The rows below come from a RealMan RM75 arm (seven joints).
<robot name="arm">
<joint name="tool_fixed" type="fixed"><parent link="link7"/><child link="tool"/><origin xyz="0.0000 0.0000 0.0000"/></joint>
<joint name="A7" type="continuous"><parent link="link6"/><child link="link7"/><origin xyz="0.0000 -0.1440 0.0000" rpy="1.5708 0.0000 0.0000"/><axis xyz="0 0 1"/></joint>
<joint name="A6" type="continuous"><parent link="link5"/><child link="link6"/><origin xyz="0.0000 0.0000 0.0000" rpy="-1.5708 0.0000 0.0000"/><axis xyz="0 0 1"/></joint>
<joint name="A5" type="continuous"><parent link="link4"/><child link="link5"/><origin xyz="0.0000 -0.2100 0.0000" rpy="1.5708 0.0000 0.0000"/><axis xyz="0 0 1"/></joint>
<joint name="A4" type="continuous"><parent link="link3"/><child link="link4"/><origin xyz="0.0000 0.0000 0.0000" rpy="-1.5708 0.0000 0.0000"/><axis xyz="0 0 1"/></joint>
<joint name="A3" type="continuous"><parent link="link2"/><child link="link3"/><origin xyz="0.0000 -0.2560 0.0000" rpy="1.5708 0.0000 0.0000"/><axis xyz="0 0 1"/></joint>
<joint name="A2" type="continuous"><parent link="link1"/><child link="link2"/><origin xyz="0.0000 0.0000 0.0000" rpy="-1.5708 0.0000 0.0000"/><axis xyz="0 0 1"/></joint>
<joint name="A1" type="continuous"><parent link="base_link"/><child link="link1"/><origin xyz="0.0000 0.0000 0.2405"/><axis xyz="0 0 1"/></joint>
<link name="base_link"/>
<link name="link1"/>
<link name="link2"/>
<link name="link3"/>
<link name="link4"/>
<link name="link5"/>
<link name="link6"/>
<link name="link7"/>
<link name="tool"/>
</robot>
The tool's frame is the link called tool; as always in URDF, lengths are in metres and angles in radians. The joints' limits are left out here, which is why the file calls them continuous.
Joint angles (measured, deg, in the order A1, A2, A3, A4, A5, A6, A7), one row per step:
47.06, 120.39, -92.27, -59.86, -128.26, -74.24, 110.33
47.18, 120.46, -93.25, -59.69, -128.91, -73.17, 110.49
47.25, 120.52, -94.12, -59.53, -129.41, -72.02, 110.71
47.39, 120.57, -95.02, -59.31, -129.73, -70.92, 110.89
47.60, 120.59, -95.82, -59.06, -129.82, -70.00, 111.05
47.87, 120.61, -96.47, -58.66, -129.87, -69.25, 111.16
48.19, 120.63, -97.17, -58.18, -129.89, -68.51, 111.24
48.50, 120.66, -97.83, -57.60, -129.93, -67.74, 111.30
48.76, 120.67, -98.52, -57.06, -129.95, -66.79, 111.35
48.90, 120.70, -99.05, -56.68, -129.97, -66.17, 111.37
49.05, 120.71, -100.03, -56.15, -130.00, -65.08, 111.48
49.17, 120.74, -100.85, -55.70, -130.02, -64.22, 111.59
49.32, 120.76, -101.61, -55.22, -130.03, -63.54, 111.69
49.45, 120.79, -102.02, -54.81, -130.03, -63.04, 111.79
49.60, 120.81, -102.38, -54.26, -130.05, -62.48, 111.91
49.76, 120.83, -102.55, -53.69, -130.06, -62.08, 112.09
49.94, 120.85, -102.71, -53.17, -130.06, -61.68, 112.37
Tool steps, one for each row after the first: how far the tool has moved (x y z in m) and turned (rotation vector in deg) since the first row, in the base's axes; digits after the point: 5 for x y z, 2 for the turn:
0.00043, 0.00053, -0.00283, 0.53, -0.76, 0.73
0.00069, 0.00129, -0.00536, 1.16, -1.27, 1.30
0.00049, 0.00181, -0.00804, 1.64, -1.68, 1.89
-0.00021, 0.00216, -0.01045, 1.95, -1.93, 2.39
-0.00055, 0.00252, -0.01266, 2.14, -2.19, 2.75
-0.00083, 0.00276, -0.01509, 2.26, -2.51, 3.14
-0.00061, 0.00310, -0.01754, 2.40, -2.85, 3.45
-0.00038, 0.00375, -0.01988, 2.69, -3.11, 3.82
0.00008, 0.00382, -0.02174, 2.82, -3.33, 4.07
0.00108, 0.00385, -0.02468, 3.09, -3.70, 4.48
0.00198, 0.00364, -0.02724, 3.26, -4.02, 4.79
0.00308, 0.00327, -0.02959, 3.31, -4.40, 5.04
0.00386, 0.00334, -0.03109, 3.42, -4.60, 5.09
0.00518, 0.00374, -0.03251, 3.59, -4.84, 5.03
0.00657, 0.00430, -0.03349, 3.75, -5.04, 4.75
0.00757, 0.00491, -0.03440, 3.95, -5.18, 4.43

